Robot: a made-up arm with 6 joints.
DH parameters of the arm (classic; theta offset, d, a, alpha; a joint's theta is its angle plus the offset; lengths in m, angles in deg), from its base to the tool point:
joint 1: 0 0.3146 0 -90
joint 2: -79.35 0 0.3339 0
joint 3: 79.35 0 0.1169 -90
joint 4: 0 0.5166 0 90
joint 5: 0 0 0.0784 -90
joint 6: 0 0.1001 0 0
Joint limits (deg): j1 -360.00..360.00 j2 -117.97..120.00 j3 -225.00..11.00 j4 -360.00..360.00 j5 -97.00..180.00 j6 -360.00..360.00
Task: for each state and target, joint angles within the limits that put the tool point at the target. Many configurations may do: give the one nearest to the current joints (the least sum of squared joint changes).
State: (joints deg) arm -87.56 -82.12 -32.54 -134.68 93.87 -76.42
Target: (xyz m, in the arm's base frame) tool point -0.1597 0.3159 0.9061
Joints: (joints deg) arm -75.96 -104.10 -58.48 -134.73 98.18 -76.42
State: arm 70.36 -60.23 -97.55 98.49 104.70 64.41
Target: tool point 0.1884 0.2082 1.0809
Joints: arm 28.09 -35.33 -90.78 101.37 87.70 64.41
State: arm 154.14 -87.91 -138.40 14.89 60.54 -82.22
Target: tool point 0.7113 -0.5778 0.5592
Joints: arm 141.90 -100.92 -140.69 15.53 65.57 -82.22
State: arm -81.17 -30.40 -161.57 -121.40 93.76 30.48
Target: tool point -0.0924 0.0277 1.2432
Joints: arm -86.18 -12.89 -150.16 -130.24 106.65 30.48
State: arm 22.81 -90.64 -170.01 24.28 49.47 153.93
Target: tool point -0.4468 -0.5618 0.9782
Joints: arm 52.41 -64.19 -151.81 22.81 51.35 153.93
